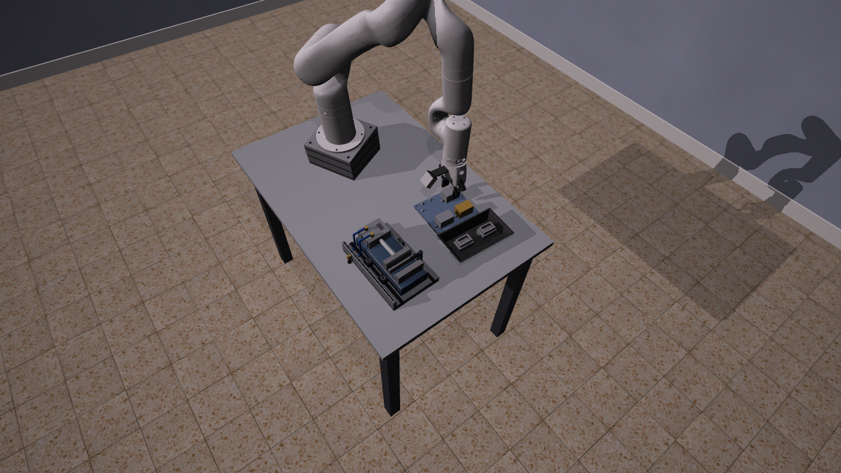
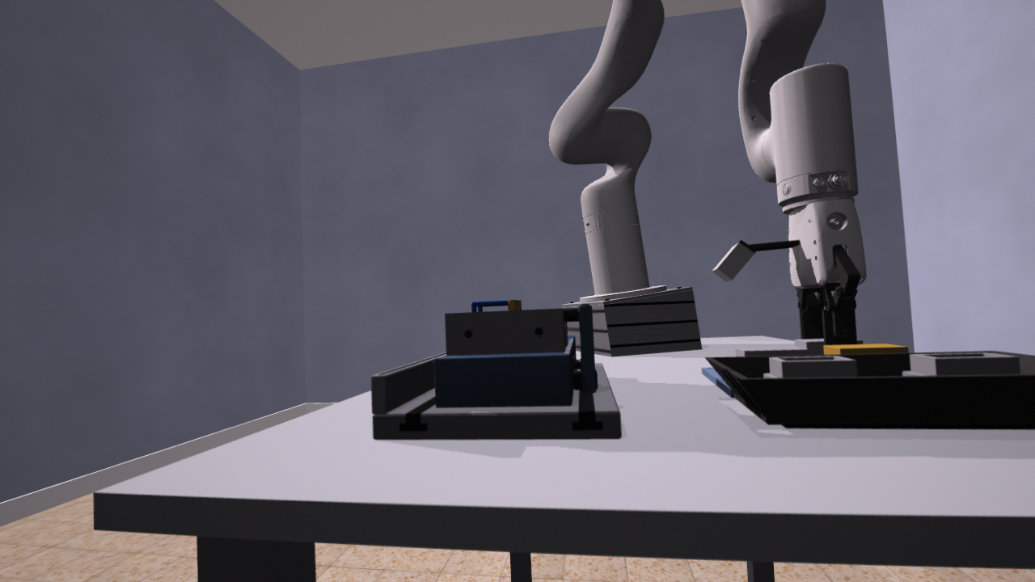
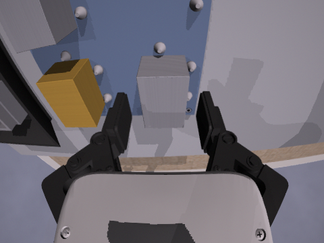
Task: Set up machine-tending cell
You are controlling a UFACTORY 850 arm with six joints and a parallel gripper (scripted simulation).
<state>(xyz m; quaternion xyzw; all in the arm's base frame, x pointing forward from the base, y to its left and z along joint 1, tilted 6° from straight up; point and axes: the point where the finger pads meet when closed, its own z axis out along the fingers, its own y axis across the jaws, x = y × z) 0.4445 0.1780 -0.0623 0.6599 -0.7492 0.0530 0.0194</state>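
My hand is 30 mm above the aluminium blank. From my hand the other things lie so: brass blank 90 mm ahead, 30 mm below, 10 mm to the right.
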